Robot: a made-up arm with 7 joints. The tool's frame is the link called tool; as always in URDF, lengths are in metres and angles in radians. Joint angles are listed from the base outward.
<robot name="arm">
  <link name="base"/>
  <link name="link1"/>
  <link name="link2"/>
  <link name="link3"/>
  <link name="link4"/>
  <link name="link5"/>
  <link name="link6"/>
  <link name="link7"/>
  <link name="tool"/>
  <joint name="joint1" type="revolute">
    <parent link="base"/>
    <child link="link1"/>
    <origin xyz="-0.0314 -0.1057 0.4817" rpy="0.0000 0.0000 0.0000"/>
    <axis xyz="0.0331 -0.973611 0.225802"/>
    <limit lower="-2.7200" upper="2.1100"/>
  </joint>
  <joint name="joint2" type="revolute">
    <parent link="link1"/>
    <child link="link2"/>
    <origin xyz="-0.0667 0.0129 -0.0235" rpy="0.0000 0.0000 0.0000"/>
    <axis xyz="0 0 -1"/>
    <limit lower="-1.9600" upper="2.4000"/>
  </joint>
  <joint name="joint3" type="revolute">
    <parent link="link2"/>
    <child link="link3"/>
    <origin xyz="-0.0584 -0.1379 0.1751" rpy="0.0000 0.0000 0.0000"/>
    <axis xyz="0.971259 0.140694 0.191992"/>
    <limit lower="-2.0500" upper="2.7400"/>
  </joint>
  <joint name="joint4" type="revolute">
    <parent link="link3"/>
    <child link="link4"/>
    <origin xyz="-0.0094 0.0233 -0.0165" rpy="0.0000 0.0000 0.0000"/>
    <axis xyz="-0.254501 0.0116 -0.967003"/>
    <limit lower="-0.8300" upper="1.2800"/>
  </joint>
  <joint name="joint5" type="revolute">
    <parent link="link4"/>
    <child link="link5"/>
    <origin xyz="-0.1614 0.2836 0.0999" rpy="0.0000 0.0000 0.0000"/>
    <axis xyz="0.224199 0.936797 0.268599"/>
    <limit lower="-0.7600" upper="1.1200"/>
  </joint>
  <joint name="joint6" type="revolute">
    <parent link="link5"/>
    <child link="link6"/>
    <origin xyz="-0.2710 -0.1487 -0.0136" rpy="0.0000 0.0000 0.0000"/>
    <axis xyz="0 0 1"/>
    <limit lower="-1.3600" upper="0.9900"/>
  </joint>
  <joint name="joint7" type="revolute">
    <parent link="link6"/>
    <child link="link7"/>
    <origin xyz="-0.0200 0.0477 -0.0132" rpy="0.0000 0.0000 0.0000"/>
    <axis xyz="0 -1 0"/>
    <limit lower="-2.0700" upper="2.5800"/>
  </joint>
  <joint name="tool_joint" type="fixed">
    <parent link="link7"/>
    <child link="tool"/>
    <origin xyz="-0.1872 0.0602 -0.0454" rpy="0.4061 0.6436 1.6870"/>
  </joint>
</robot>
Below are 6 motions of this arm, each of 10 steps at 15 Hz.
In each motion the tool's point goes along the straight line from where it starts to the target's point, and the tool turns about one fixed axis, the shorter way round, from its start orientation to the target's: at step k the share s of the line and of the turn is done. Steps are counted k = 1, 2, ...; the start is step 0. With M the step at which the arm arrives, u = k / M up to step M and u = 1 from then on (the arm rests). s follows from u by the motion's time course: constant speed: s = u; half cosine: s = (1 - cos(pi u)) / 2; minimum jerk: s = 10 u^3 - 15 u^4 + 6 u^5.
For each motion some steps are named. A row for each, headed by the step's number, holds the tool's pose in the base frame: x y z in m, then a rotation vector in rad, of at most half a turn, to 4 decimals.
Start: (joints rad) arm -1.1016 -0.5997 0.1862 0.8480 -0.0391 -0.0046 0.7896
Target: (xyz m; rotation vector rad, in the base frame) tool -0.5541 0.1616 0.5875 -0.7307 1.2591 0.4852
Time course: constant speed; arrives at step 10
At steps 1, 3, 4, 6, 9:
1: -0.2359 0.2125 0.9234 -0.1879 1.2997 1.0941
3: -0.3066 0.2012 0.8488 -0.3148 1.3017 0.9631
4: -0.3420 0.1955 0.8114 -0.3769 1.3003 0.8966
6: -0.4127 0.1842 0.7368 -0.4985 1.2927 0.7618
9: -0.5187 0.1673 0.6248 -0.6741 1.2698 0.5551

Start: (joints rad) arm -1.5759 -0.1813 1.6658 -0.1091 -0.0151 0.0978 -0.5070
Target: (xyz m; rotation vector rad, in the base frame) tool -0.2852 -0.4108 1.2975 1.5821 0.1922 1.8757
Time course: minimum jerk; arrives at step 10
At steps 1, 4, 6, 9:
1: 0.1268 -0.5420 1.2546 2.3585 -0.1208 1.0156
4: -0.0016 -0.5012 1.2680 2.1514 -0.0211 1.3161
6: -0.1533 -0.4528 1.2838 1.8645 0.0947 1.6343
9: -0.2816 -0.4119 1.2971 1.5901 0.1896 1.8696

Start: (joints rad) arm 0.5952 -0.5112 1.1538 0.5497 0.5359 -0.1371 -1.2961
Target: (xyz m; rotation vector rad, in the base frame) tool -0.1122 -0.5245 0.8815 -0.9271 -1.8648 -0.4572
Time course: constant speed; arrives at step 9
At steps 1, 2, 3, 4, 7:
1: -0.4388 -0.5446 0.9808 -0.8456 -1.7767 -1.7420
2: -0.3980 -0.5420 0.9683 -0.8685 -1.8129 -1.5805
3: -0.3572 -0.5395 0.9559 -0.8875 -1.8413 -1.4188
4: -0.3163 -0.5370 0.9435 -0.9028 -1.8624 -1.2570
7: -0.1939 -0.5295 0.9063 -0.9274 -1.8835 -0.7744

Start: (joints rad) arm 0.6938 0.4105 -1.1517 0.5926 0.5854 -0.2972 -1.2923
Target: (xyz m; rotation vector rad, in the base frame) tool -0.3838 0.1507 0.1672 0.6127 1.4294 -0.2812
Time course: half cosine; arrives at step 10
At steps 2, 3, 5, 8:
2: -0.0780 0.2868 0.3082 1.0829 0.6328 0.2008
3: -0.1154 0.2702 0.2909 1.0352 0.7362 0.1436
5: -0.2147 0.2259 0.2451 0.8952 1.0032 -0.0109
8: -0.3515 0.1651 0.1821 0.6710 1.3510 -0.2289

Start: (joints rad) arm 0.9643 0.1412 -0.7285 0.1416 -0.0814 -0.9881 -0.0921
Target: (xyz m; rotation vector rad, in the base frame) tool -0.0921 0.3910 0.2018 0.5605 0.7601 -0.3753
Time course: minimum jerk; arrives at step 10
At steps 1, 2, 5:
1: -0.1628 0.1454 0.0105 -0.3051 -0.2604 -0.0659
2: -0.1593 0.1577 0.0200 -0.2626 -0.2095 -0.0824
5: -0.1278 0.2672 0.1053 0.1210 0.2460 -0.2254

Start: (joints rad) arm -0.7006 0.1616 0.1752 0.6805 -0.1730 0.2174 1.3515
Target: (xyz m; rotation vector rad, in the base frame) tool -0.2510 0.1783 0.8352 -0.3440 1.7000 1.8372
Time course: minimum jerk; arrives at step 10
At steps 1, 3, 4, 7, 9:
1: -0.2123 0.3282 0.6429 -1.0116 0.7324 0.6946
3: -0.2184 0.3048 0.6729 -0.9441 0.8920 0.8783
4: -0.2244 0.2815 0.7028 -0.8643 1.0490 1.0605
7: -0.2446 0.2030 0.8036 -0.4956 1.5525 1.6574
9: -0.2507 0.1796 0.8335 -0.3524 1.6924 1.8279

